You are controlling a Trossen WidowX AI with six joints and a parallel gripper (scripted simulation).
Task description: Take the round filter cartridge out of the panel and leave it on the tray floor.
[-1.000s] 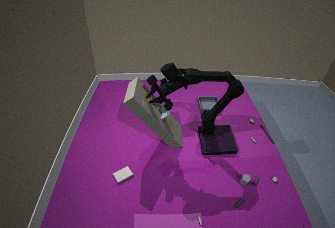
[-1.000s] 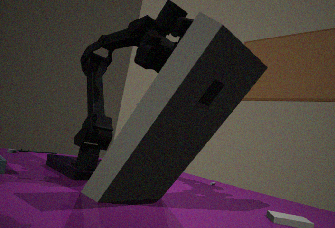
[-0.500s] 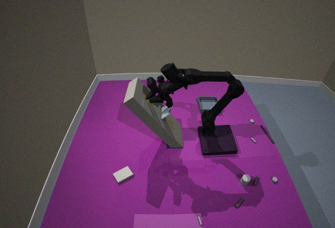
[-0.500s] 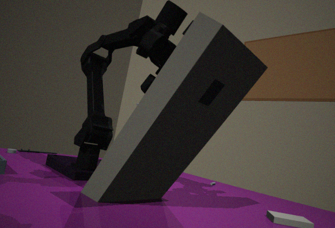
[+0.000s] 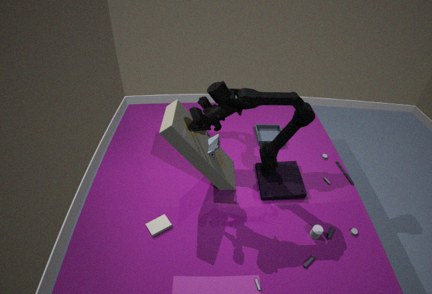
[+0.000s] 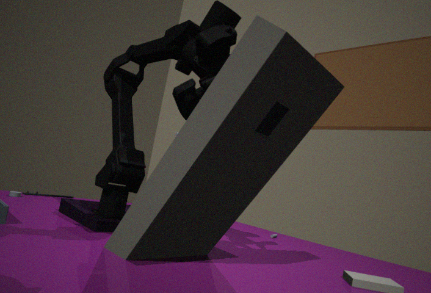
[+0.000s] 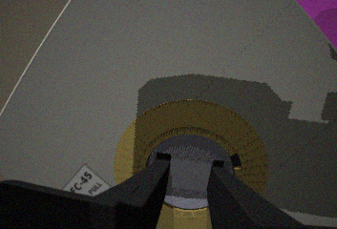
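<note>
Right now the round grey filter cartridge is 1 cm below my gripper tip and 1 cm ahead of it. From my gripper tip the other things lie so: grey tray 41 cm behind, 30 cm to the right, 26 cm below; beige service panel 8 cm below, 4 cm behind; white block 28 cm to the left, 26 cm below, 11 cm ahead.
</note>
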